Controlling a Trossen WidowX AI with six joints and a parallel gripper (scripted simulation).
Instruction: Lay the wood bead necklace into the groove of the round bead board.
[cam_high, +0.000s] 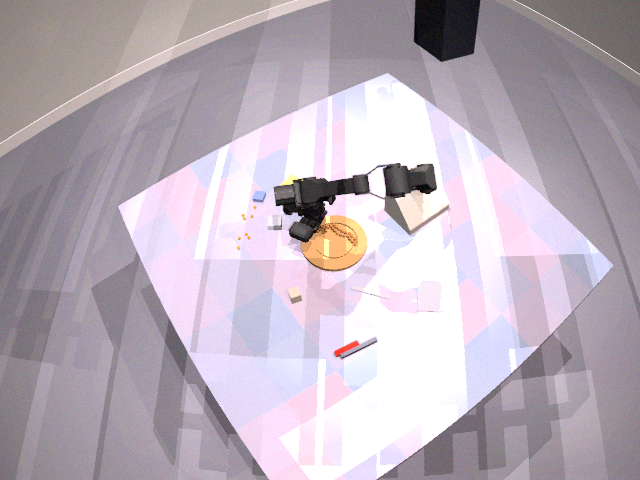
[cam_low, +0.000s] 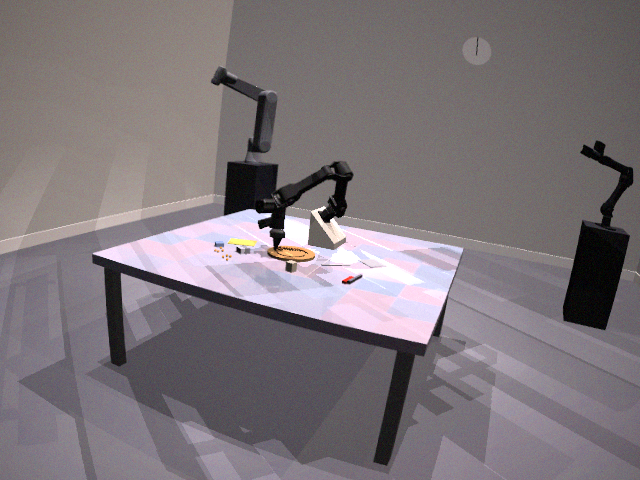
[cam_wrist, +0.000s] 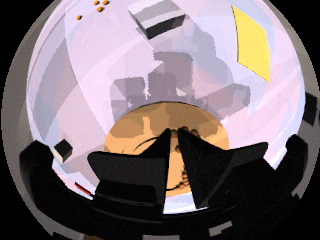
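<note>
My gripper tip is 4 cm past the round bead board, 6 cm to the right of it and 1 cm above it. Also, from my gripper tip: cream cube (15 cm ahead, 17 cm to the left); white block (9 cm ahead, 10 cm to the right, 1 cm below); yellow sheet (3 cm behind, 20 cm to the right, 2 cm below).
</note>
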